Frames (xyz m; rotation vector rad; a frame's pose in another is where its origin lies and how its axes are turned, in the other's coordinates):
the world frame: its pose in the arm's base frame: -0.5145 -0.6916 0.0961 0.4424 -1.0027 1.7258
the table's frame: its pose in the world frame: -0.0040 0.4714 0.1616 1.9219 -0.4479 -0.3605
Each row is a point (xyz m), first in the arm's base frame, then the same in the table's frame.
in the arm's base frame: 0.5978 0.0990 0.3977
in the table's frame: 1.0479 -0.1896 1.5565
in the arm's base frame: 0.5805 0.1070 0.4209
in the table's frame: 1.0695 -0.1861 1.5360
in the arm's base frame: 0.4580 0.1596 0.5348
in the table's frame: 1.1806 -0.1872 1.4003
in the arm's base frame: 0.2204 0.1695 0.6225
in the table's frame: 1.2348 -0.1948 1.1529
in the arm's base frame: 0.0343 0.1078 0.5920
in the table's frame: 1.1569 -0.2042 0.9707
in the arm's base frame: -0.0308 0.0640 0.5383
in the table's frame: 1.0821 -0.2151 0.9129
